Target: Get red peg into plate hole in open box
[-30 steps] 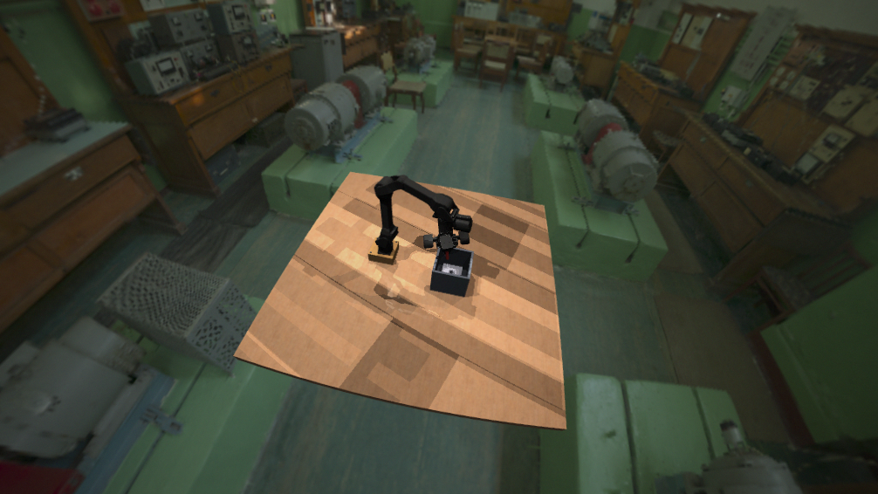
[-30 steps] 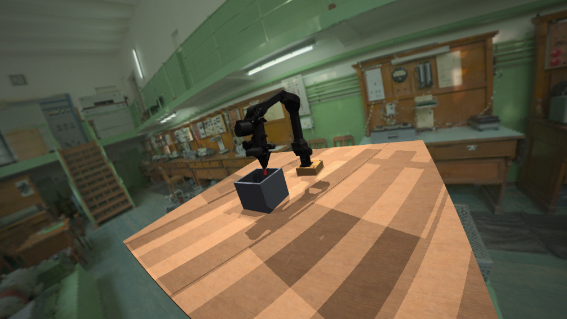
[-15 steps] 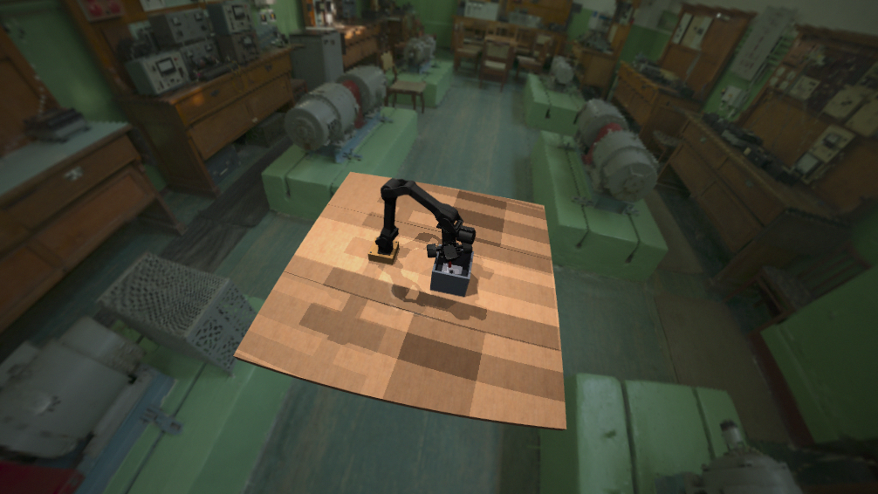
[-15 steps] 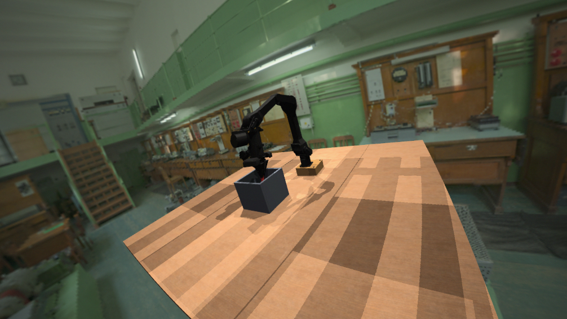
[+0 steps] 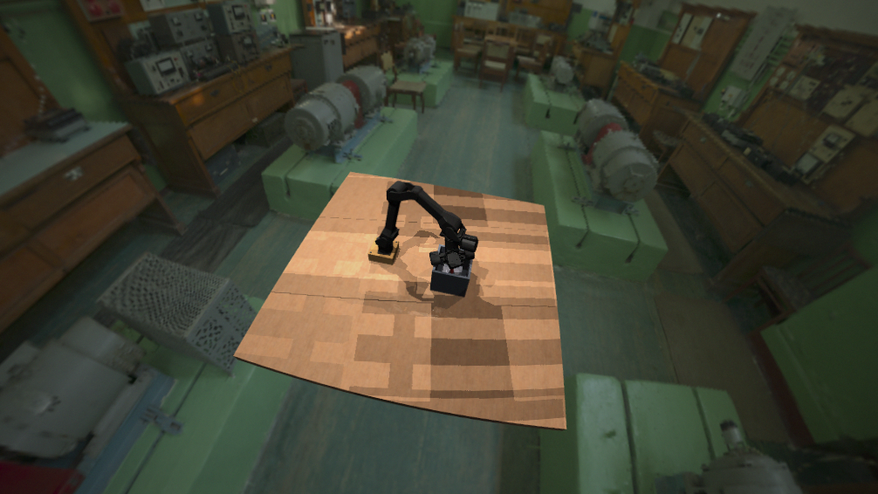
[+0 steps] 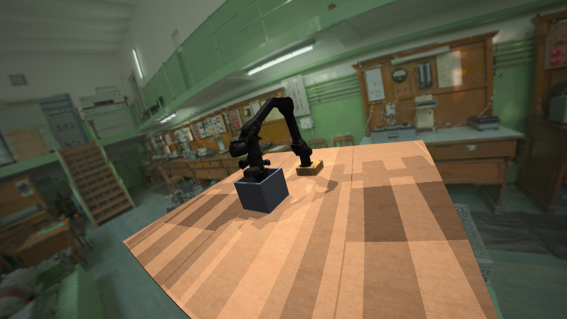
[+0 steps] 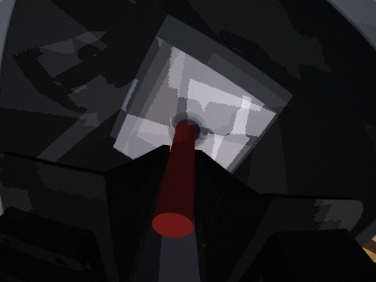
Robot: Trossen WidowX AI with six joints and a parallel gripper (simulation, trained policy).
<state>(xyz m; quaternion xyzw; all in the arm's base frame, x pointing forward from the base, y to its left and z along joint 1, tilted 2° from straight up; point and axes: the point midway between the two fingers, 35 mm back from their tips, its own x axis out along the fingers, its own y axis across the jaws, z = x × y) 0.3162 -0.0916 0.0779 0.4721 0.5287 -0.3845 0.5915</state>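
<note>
The red peg lies 1 cm above my gripper tip. Round my gripper tip: plate (1 cm to the right, 4 cm below).
</note>
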